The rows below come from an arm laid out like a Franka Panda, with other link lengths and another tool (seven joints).
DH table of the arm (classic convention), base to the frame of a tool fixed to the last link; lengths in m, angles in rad. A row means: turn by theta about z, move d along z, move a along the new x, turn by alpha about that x. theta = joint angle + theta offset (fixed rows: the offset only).
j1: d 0.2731; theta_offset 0; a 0; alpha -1.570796
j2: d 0; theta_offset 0; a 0; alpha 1.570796
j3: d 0.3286; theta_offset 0; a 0.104; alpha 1.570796
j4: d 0; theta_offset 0; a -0.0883; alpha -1.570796
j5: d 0.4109; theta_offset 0; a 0; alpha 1.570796
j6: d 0; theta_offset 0; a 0.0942; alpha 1.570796
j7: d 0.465; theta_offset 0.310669; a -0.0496; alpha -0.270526
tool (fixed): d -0.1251; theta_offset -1.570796; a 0; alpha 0
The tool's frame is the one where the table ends.
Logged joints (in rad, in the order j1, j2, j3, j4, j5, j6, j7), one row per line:
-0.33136 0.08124 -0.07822 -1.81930 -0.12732 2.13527 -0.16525
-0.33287 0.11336 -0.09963 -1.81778 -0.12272 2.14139 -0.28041
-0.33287 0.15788 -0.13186 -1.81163 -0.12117 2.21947 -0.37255
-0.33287 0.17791 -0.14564 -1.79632 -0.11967 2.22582 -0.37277
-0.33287 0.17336 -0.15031 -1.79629 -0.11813 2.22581 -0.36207
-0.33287 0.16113 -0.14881 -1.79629 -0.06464 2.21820 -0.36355
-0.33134 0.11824 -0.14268 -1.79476 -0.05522 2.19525 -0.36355
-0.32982 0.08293 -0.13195 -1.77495 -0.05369 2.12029 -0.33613
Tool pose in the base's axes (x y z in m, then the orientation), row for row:
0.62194 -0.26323 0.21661 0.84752 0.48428 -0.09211 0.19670
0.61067 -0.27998 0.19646 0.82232 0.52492 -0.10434 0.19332
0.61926 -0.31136 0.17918 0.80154 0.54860 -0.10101 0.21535
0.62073 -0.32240 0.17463 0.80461 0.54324 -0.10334 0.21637
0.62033 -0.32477 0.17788 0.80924 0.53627 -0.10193 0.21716
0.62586 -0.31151 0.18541 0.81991 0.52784 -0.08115 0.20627
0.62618 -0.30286 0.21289 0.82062 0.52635 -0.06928 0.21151
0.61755 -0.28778 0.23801 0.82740 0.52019 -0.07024 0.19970
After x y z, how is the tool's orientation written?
As a quaternion, x y z w.
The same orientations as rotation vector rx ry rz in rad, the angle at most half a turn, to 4 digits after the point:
2.3733 1.3561 -0.2579
2.3069 1.4726 -0.2927
2.2223 1.5210 -0.2801
2.2296 1.5053 -0.2864
2.2415 1.4854 -0.2823
2.2843 1.4706 -0.2261
2.2799 1.4623 -0.1925
2.3132 1.4543 -0.1964

